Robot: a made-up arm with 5 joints.
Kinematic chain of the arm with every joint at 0, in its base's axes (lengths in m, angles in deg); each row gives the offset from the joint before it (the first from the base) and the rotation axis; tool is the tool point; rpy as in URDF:
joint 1: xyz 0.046 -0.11 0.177 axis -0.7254 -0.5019 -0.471
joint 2: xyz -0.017 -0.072 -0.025 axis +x
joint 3: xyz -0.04 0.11 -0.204 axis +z
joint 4: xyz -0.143 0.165 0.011 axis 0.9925 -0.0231 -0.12
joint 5: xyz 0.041 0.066 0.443 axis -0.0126 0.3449 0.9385
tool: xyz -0.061 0.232 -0.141 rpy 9.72 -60 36.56
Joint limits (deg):
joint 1: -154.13..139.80
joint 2: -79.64..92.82
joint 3: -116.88..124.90
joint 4: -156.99..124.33
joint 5: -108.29..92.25
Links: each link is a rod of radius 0.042 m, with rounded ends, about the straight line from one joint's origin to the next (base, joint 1, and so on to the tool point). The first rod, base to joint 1, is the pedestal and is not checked.
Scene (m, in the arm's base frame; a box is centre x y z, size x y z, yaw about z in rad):
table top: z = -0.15
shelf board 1: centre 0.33 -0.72 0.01 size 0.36 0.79 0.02 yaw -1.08
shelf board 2: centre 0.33 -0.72 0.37 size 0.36 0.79 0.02 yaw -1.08
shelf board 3: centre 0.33 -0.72 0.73 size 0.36 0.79 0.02 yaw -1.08
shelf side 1: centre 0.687 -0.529 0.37 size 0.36 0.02 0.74 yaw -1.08
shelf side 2: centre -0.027 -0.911 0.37 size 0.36 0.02 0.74 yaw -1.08
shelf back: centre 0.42 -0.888 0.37 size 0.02 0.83 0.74 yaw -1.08
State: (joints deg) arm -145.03 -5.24 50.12 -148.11 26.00
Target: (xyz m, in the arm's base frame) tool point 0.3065 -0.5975 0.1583
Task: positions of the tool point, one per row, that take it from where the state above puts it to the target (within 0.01 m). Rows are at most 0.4 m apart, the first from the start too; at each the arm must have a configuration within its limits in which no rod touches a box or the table.
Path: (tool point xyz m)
1: -0.6213 -0.4837 0.1312
2: -0.6406 -0.5149 0.2112
3: -0.6682 -0.4696 0.3115
4: -0.6923 -0.3495 0.3902
5: -0.6926 -0.1825 0.4173
6: -0.6547 -0.0125 0.3869
7: -0.5794 0.1197 0.3162
8: -0.4850 0.1906 0.2322
9: -0.4001 -0.0662 0.5071
10: -0.1696 -0.3357 0.5590
11: 0.0755 -0.4740 0.3991
12: 0.2167 -0.4295 0.1583
13: 0.2546 -0.5246 0.1592
14: 0.3065 -0.5975 0.1583

